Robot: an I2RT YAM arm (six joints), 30 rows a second.
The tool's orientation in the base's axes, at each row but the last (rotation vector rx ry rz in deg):
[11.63, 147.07, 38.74]
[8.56, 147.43, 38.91]
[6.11, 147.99, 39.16]
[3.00, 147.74, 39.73]
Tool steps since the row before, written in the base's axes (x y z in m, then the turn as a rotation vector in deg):
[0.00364, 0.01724, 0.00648, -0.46, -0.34, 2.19]
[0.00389, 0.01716, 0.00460, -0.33, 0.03, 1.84]
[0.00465, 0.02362, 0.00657, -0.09, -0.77, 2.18]
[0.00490, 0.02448, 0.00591, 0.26, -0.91, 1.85]
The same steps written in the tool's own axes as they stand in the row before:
[-0.00142, 0.01825, 0.00415, -0.58, 0.78, -2.04]
[-0.00159, 0.01715, 0.00583, -0.47, 0.93, -1.55]
[-0.00243, 0.02362, 0.00768, -0.97, 0.39, -2.06]
[-0.00313, 0.02379, 0.00907, -1.16, 0.08, -1.72]

